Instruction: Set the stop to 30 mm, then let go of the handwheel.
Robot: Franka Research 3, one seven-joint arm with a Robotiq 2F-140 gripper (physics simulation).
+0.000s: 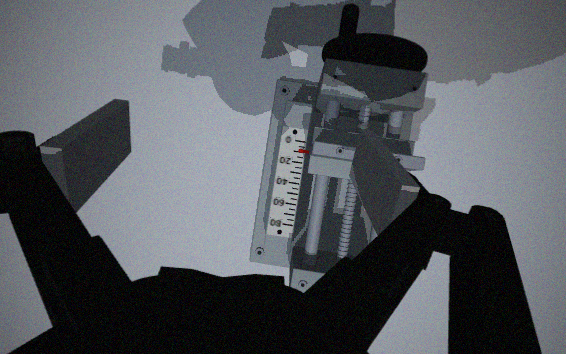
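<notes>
The black handwheel (376,52) with its upright crank handle (349,21) is at the top of the grey screw-driven device. The stop (330,165), a light block on two rods and a threaded screw, sits near the wheel end. Its red pointer (303,151) is near 10 on the white scale (283,192), roughly midway between 0 and 20. My gripper (245,140) is wide open and empty. The right finger hangs over the device and hides part of the stop and screw; the left finger is off to the device's left. The handwheel is outside the fingers, beyond the right fingertip.
The device's base plate (263,200) has screws at its corners, and its end block (375,87) stands beside the handwheel. The lower end of the device is partly hidden by the gripper body. Shadows of the arm fall on the pale table (190,165).
</notes>
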